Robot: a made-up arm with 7 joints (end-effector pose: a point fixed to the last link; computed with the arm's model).
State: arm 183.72 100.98 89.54 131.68 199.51 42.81 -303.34
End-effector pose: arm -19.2 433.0 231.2 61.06 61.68 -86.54
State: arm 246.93 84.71 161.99 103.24 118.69 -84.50 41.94
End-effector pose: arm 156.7 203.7 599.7 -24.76 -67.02 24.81
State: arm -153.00 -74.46 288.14 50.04 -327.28 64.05 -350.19
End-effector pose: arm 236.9 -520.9 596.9 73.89 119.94 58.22
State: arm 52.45 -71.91 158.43 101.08 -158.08 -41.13 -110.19
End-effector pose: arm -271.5 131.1 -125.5 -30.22 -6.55 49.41
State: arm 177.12 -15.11 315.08 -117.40 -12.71 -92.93 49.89
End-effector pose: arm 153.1 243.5 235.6 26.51 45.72 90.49
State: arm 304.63 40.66 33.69 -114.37 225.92 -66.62 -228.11
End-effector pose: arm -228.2 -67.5 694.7 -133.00 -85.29 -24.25
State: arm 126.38 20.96 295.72 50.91 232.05 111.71 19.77
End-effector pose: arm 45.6 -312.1 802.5 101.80 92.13 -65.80
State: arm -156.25 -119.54 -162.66 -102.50 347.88 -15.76 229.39
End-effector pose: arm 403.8 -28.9 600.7 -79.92 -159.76 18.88
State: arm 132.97 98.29 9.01 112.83 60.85 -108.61 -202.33
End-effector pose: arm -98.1 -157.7 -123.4 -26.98 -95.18 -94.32
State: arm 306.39 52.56 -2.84 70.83 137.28 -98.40 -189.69
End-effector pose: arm 225.1 453.9 168.4 -74.40 20.87 -127.25
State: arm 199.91 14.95 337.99 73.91 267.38 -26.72 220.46
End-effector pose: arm -584.9 98.6 571.8 93.62 27.37 75.24
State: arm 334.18 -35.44 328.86 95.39 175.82 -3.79 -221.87
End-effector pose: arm 91.0 322.1 730.6 98.49 92.60 -89.26
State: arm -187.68 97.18 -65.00 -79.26 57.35 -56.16 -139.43
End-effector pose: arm -419.8 344.8 487.8 104.64 -121.12 9.10
